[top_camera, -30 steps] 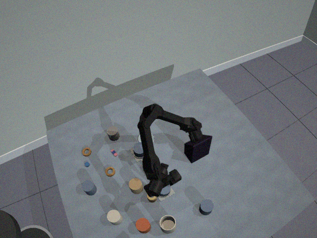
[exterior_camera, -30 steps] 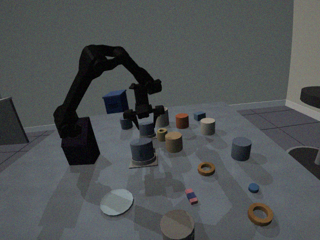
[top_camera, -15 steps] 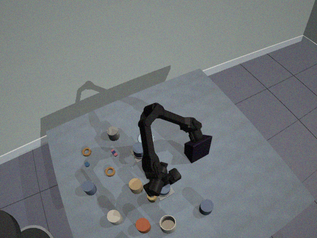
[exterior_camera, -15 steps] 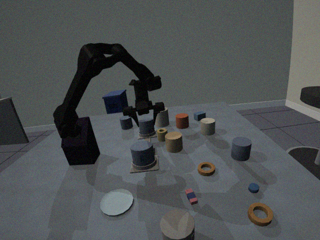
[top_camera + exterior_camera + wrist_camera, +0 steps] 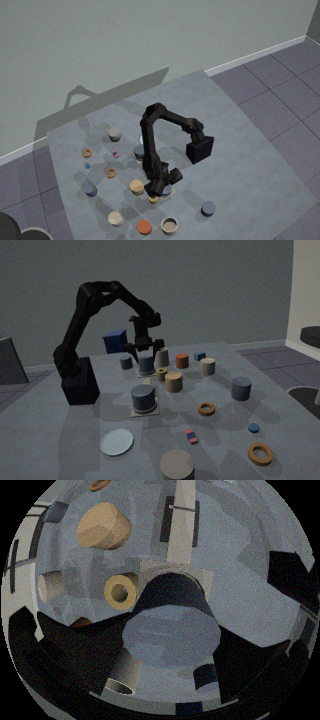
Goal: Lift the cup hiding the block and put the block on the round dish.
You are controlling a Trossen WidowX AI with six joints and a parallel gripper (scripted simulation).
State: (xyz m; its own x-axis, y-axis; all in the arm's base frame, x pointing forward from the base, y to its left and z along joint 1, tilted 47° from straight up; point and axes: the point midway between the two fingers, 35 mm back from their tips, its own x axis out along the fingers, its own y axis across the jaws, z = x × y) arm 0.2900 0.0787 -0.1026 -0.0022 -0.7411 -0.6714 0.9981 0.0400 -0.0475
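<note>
Now: gripper tip 30 mm above the grey block and 10 mm to the left of it. Round my gripper tip: balance (140 mm to the right, 60 mm below, 10 mm ahead); orange cylinder (180 mm ahead, 140 mm to the left, 60 mm below); tan cylinder (110 mm ahead, 80 mm to the right, 60 mm below).
</note>
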